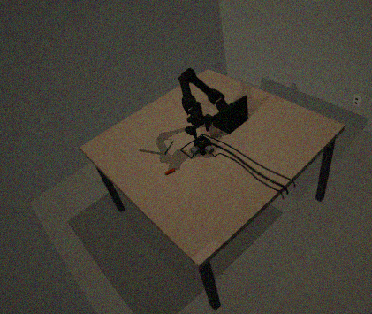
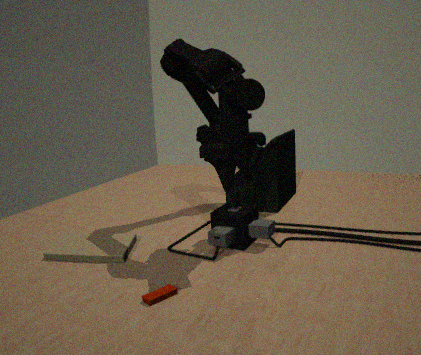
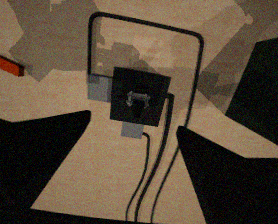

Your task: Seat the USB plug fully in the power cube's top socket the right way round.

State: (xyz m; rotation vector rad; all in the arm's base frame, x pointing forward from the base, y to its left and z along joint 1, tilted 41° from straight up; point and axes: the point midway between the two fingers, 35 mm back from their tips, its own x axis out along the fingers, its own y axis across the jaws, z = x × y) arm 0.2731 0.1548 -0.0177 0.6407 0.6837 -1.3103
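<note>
Right now the USB plug is 4 cm below my gripper tip and 1 cm to the right of it. The rest, counted from my gripper tip: orange block: 27 cm ahead, 12 cm below, 1 cm to the left.
</note>
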